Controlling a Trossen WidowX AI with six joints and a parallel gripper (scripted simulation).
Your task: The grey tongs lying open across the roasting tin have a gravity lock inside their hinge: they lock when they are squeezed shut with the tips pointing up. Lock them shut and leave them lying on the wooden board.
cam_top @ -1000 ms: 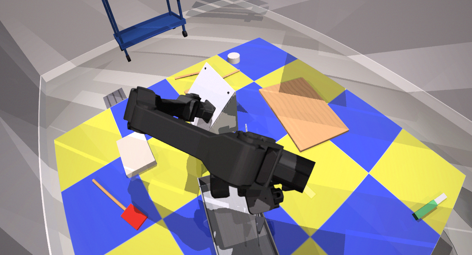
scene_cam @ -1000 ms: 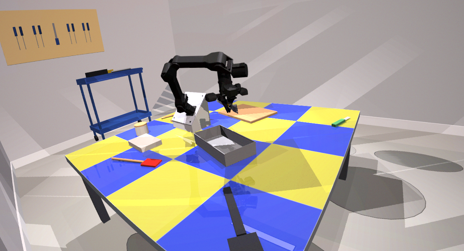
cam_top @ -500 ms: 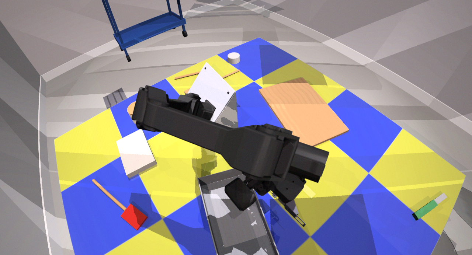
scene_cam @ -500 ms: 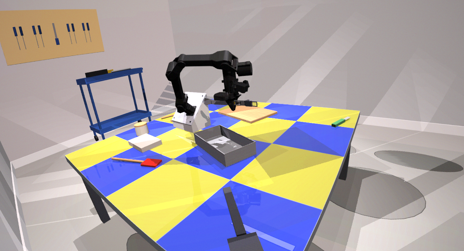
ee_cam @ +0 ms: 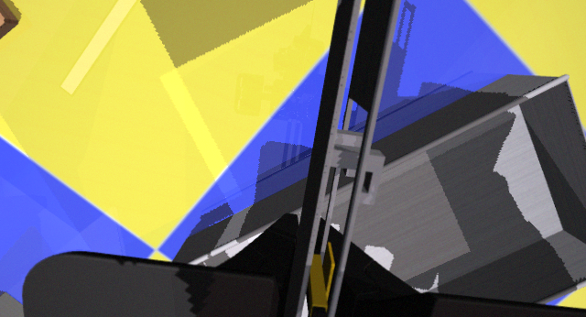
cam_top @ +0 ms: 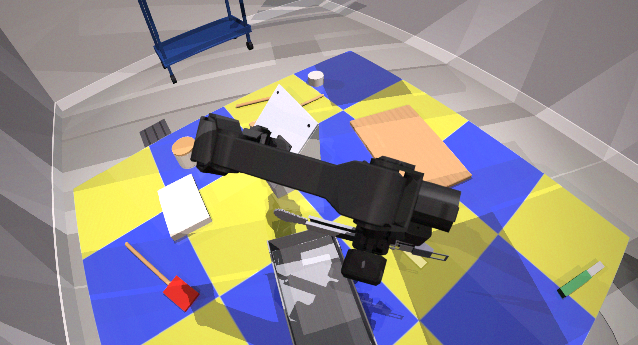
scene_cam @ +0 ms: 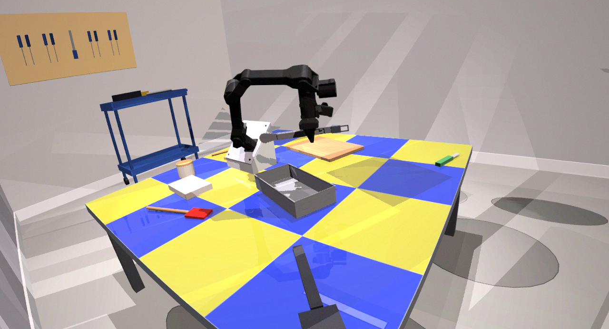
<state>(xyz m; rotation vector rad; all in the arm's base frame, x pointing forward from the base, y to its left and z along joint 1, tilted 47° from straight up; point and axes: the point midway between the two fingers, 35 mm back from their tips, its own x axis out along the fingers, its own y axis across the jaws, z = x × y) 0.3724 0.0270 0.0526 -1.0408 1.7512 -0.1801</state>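
Right now my gripper tip is 40 mm below the tong arm, 40 mm past it and 30 mm to the left of it. Round my gripper tip: wooden board (380 mm to the left, 220 mm behind, 160 mm below); then yellow lock piece (40 mm above, 10 mm ahead); then grey roasting tin (130 mm below, 110 mm to the right, 20 mm behind).
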